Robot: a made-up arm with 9 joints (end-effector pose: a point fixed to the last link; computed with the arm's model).
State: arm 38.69 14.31 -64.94 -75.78 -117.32 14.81 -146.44 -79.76 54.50
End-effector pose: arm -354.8 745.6 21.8 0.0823 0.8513 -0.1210 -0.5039
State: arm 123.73 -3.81 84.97 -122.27 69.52 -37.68 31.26 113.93 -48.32
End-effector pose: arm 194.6 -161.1 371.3 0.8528 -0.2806 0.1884 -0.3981
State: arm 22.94 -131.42 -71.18 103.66 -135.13 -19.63 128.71 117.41 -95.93
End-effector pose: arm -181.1 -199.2 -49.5 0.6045 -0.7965 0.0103 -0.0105
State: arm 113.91 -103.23 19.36 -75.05 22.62 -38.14 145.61 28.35 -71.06
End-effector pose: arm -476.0 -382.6 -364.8 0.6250 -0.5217 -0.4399 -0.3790
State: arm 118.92 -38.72 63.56 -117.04 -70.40 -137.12 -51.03 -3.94 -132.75
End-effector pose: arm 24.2 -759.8 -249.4 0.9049 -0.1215 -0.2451 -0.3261
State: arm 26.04 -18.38 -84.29 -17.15 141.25 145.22 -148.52 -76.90 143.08
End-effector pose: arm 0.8 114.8 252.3 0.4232 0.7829 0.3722 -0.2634
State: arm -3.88 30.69 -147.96 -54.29 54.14 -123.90 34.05 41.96 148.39
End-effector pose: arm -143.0 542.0 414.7 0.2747 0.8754 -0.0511 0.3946
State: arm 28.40 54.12 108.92 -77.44 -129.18 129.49 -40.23 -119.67 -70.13
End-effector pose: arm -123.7 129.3 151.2 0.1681 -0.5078 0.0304 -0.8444
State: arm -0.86 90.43 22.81 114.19 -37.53 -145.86 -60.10 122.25 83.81
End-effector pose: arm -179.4 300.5 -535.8 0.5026 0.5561 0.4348 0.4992
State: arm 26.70 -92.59 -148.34 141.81 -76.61 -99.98 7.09 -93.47 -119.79
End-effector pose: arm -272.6 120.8 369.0 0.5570 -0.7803 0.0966 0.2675
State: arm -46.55 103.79 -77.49 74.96 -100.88 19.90 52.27 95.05 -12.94
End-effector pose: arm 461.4 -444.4 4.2 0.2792 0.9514 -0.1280 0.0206
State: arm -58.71 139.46 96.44 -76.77 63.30 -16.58 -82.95 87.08 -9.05
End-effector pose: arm 156.8 -1056.1 324.9 0.5149 -0.2471 0.4488 -0.6873
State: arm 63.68 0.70 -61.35 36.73 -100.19 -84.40 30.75 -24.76 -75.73
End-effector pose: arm -40.8 402.1 731.4 0.6799 -0.6054 -0.2545 0.3263
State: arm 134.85 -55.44 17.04 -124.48 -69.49 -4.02 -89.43 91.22 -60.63
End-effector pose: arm -698.9 -395.0 -195.3 0.1595 0.0550 0.9813 0.0921
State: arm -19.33 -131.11 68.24 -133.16 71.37 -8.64 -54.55 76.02 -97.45
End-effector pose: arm -485.7 -266.8 -817.4 0.1150 0.1529 -0.5969 -0.7792
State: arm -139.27 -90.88 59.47 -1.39 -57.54 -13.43 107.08 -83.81 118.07
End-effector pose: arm 427.2 234.9 -511.8 0.5522 -0.2652 0.3535 0.7070
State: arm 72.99 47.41 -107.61 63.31 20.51 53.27 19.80 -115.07 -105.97
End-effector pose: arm -195.1 62.8 656.9 0.2069 -0.1067 0.4823 -0.8445
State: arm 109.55 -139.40 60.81 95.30 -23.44 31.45 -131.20 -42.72 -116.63
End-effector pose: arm -762.7 338.1 500.9 0.5088 0.2257 0.7969 -0.2349
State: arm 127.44 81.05 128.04 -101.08 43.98 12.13 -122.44 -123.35 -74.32
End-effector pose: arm 152.3 911.4 112.4 0.6537 0.4029 -0.5705 -0.2914
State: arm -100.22 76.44 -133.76 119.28 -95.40 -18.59 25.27 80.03 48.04
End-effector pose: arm 494.7 310.9 64.0 0.2292 -0.7717 -0.4109 0.4280
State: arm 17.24 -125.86 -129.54 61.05 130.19 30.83 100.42 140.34 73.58
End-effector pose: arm 295.7 -125.0 -671.8 0.6207 0.4085 0.3889 0.5446
